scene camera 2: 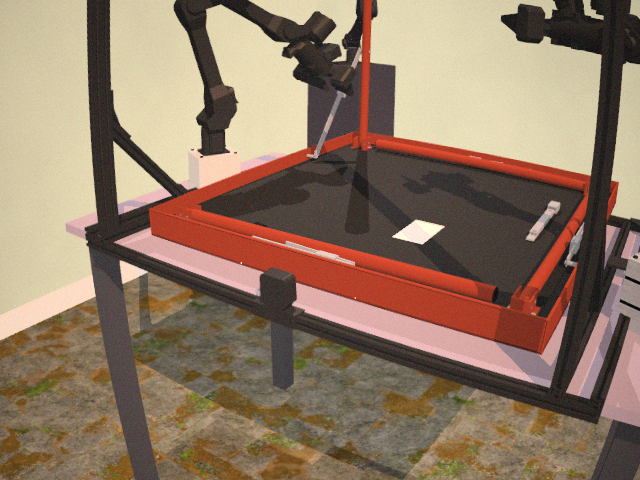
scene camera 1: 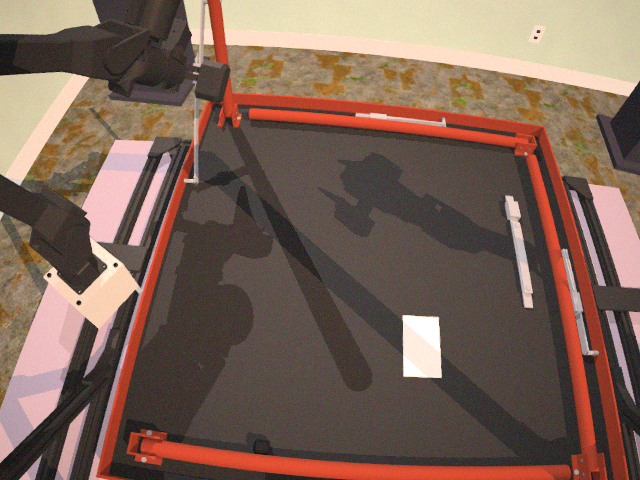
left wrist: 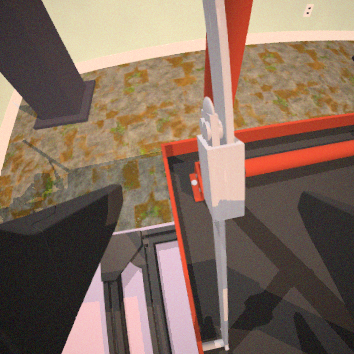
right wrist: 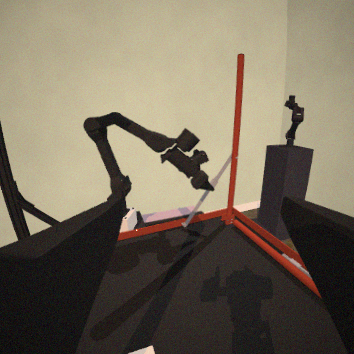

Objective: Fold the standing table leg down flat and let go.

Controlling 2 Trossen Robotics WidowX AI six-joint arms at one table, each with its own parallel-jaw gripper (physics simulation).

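Frame: origin at the left arm's base, x ahead, y left, z up, level; millimetres.
Seen in the pictures: left gripper, between the fingertips: (scene camera 2: 339,92) (scene camera 1: 195,78) (left wrist: 212,196) (right wrist: 210,184); right gripper, between the fingertips: (scene camera 2: 515,20) (right wrist: 202,205); left arm's base, origin of its link: (scene camera 2: 213,151) (scene camera 1: 82,270).
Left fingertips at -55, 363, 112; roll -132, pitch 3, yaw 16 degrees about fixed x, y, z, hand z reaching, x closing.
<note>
Pixels of each thing's top centre, then the offset from my left fingertips to it, as dx, dy, dz. "spot": a spot on its surface instead.
- white sheet, a spot on its surface: (scene camera 1: 421,347) (scene camera 2: 418,231) spot: +558, -140, -175
- loose grey bar, centre of its top: (scene camera 1: 522,243) (scene camera 2: 545,213) +636, +129, -151
The red table leg (scene camera 1: 219,46) (scene camera 2: 366,87) (right wrist: 237,125) stands upright at the frame's far corner; part of it also shows in the left wrist view (left wrist: 240,40). Its grey brace (scene camera 1: 196,134) (scene camera 2: 329,121) (left wrist: 225,180) (right wrist: 197,207) slants from the leg down to the frame's side and looks straight. My left gripper (scene camera 1: 200,78) (scene camera 2: 339,80) (left wrist: 212,196) (right wrist: 210,184) is open, with its fingers on either side of the brace's thick joint in the wrist view, apart from it. My right gripper (scene camera 2: 512,22) (right wrist: 202,205) is open and empty, high over the right side.
Red legs (scene camera 1: 361,121) (scene camera 1: 336,466) (scene camera 1: 560,289) lie folded along the other sides of the red frame (scene camera 2: 336,281). A white sheet (scene camera 1: 421,347) (scene camera 2: 418,231) and a loose grey bar (scene camera 1: 519,253) (scene camera 2: 542,222) lie inside. Dark posts (scene camera 2: 100,118) (scene camera 2: 594,155) rise at the near side.
</note>
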